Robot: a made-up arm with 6 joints.
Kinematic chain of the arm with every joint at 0, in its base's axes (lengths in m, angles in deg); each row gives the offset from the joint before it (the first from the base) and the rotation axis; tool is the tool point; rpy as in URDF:
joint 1: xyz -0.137 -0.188 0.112 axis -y
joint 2: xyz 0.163 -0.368 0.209 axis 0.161 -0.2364 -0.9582
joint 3: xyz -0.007 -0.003 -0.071 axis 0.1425 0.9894 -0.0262
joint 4: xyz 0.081 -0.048 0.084 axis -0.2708 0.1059 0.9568
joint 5: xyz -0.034 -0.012 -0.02 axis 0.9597 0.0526 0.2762
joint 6: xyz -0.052 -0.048 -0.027 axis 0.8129 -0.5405 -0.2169
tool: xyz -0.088 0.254 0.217 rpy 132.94 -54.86 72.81
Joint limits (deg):
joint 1: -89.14..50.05
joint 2: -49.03..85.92
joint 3: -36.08..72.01
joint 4: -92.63..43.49
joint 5: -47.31..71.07
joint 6: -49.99..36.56
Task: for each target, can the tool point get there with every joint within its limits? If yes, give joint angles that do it. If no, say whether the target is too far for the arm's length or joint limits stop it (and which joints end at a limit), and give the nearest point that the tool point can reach.
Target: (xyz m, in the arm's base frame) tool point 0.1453 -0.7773 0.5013
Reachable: yes | joints -4.52 75.79 52.80 -51.31 9.99 14.54
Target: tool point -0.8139 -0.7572 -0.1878
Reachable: no: joint limits stop it (at a limit: joint 1, joint 2, joint 5, joint 6) | nearest point -0.5001 -0.6755 0.1227 | short by 0.449 m
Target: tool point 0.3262 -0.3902 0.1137
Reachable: yes | joints -25.57 23.10 29.70 -34.93 -35.20 -13.45
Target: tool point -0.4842 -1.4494 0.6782
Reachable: no: too far | nearest point -0.2923 -0.9501 0.4885 | short by 0.568 m
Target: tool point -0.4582 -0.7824 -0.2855
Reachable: no: joint limits stop it (at a limit: joint 1, joint 2, joint 3, joint 4, joint 5) | nearest point -0.2505 -0.7390 -0.2915 | short by 0.212 m
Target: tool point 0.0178 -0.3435 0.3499
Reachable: yes | joints 26.86 44.68 -9.82 11.74 -31.98 -26.46
